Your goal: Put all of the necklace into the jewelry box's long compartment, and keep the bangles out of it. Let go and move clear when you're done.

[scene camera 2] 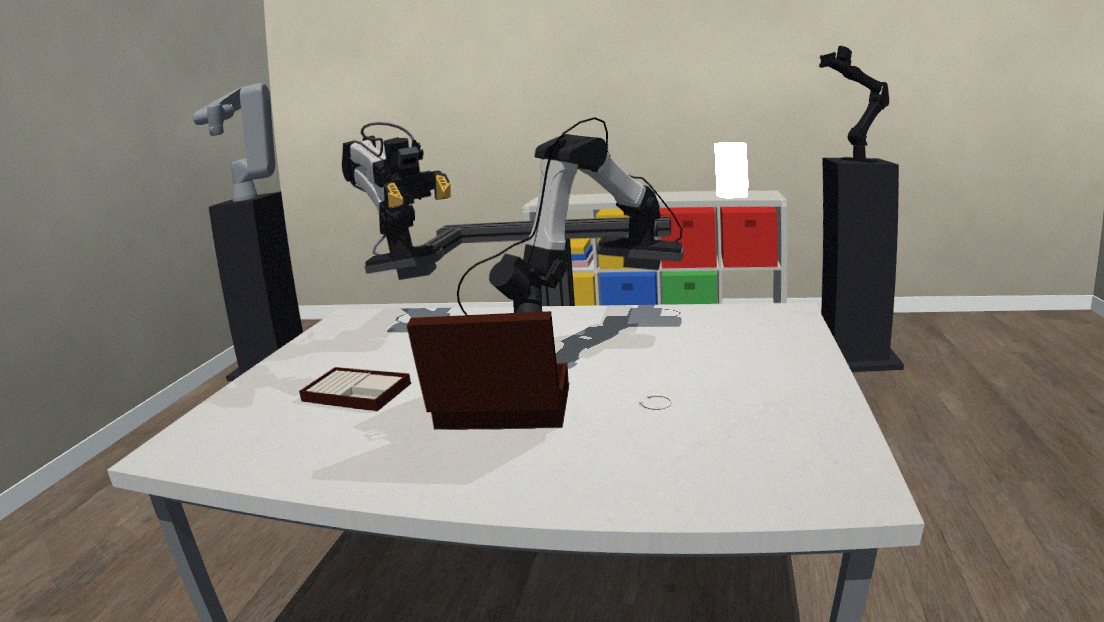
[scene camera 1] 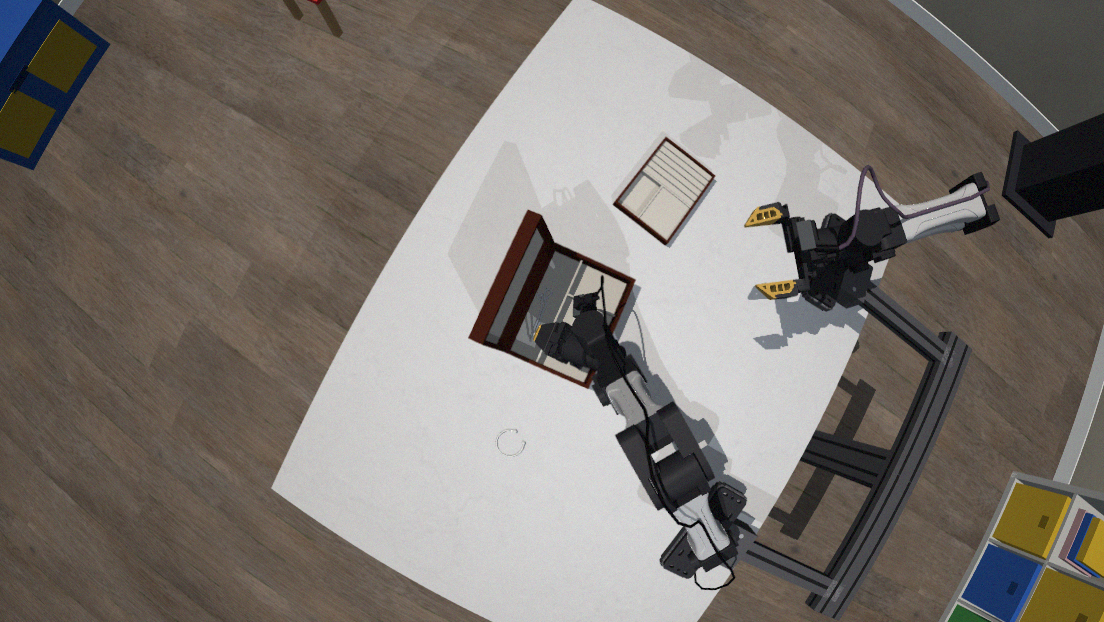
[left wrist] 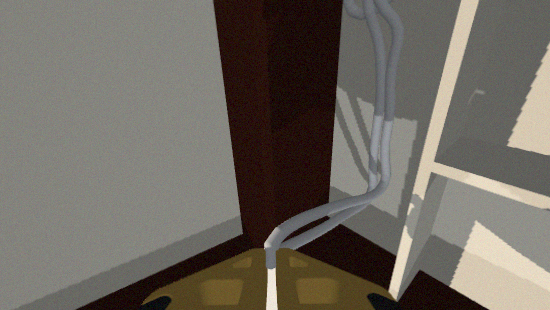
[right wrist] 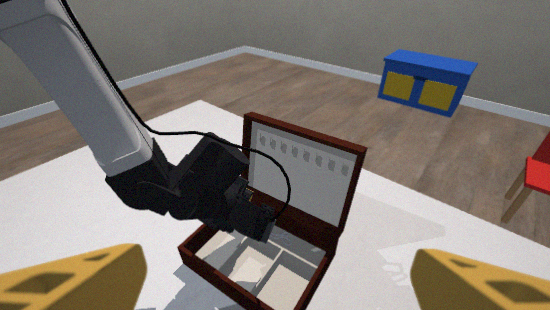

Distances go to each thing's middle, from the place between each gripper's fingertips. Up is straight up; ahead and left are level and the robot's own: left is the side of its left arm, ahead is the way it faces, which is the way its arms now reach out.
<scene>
Right now my left hand [scene camera 1: 536, 333] is 70 mm to the left of the jewelry box [scene camera 2: 471, 366], 20 mm below it and 10 mm past it. The rest, counted from my left hand: shallow tray [scene camera 1: 681, 178] 430 mm to the right, 100 mm behind, 90 mm below.
Right now my right hand [scene camera 1: 750, 255] is 22 cm short of the jewelry box, 19 cm to the right of it and 29 cm above it. Round my right hand: shallow tray (13 cm ahead, 17 cm to the right, 40 cm below).
</scene>
